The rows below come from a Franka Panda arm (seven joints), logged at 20 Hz.
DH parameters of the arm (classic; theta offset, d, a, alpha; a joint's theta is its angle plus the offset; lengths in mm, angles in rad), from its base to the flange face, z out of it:
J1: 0 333 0 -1.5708
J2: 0 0 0 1.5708
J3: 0 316 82.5 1.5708
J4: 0 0 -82.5 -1.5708
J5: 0 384 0 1.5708
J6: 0 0 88 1.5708
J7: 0 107 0 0
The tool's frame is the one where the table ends.
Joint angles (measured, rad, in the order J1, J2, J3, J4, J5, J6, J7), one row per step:
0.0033, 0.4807, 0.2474, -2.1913, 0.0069, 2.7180, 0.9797
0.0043, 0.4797, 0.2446, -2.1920, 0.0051, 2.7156, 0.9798
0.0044, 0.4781, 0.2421, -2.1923, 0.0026, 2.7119, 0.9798
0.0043, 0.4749, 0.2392, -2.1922, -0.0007, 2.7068, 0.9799
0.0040, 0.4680, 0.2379, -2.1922, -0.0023, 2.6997, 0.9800
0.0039, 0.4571, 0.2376, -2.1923, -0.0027, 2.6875, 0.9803
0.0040, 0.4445, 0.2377, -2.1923, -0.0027, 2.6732, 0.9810
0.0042, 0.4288, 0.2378, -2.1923, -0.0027, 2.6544, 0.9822
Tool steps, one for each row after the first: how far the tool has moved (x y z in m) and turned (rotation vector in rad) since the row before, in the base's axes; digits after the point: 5 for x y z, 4 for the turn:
-0.00017, -0.00101, -0.00009, -0.0027, 0.0017, 0.0004
0.00003, -0.00130, 0.00027, -0.0031, 0.0018, 0.0005
0.00037, -0.00161, 0.00113, -0.0038, 0.0010, 0.0007
0.00053, -0.00092, 0.00302, -0.0028, -0.0003, 0.0006
0.00041, -0.00036, 0.00476, -0.0029, 0.0010, 0.0010
0.00035, -0.00007, 0.00555, -0.0030, 0.0014, 0.0009
0.00023, -0.00009, 0.00684, -0.0040, 0.0027, 0.0009

